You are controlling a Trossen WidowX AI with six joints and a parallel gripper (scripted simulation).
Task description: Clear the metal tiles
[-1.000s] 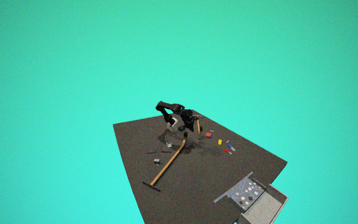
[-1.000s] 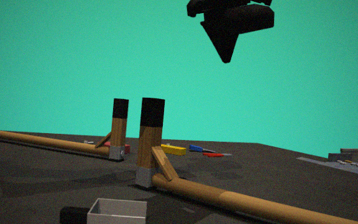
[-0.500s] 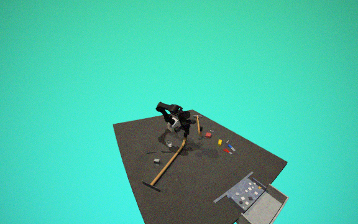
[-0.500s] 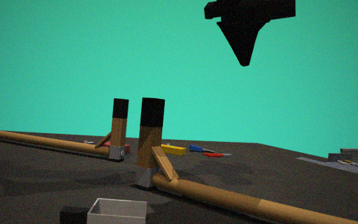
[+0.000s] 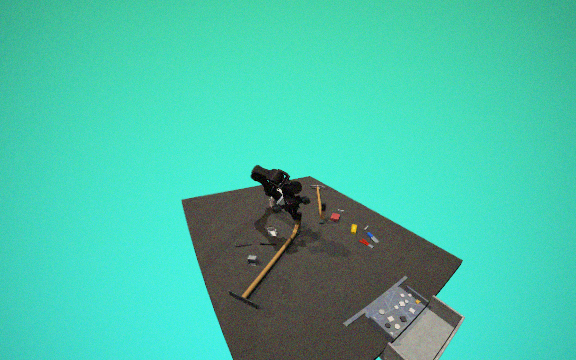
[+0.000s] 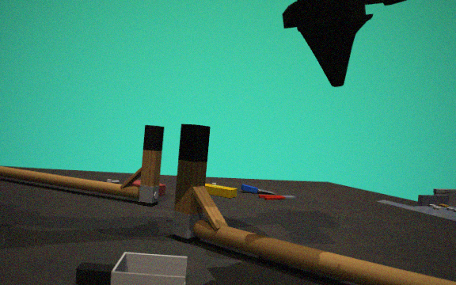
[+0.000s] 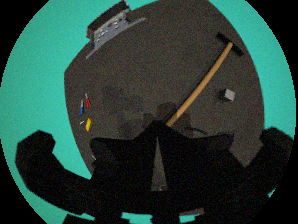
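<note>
Now: gripper tip 140 mm above the long scraper, 120 mm to the left of it and 40 mm short of it. From my gripper tip the other things lie so: small grey box 240 mm to the right, 180 mm below, 10 mm ahead; red tool 430 mm to the left, 200 mm below, 150 mm ahead; yellow block 460 mm to the left, 180 mm below.
</note>
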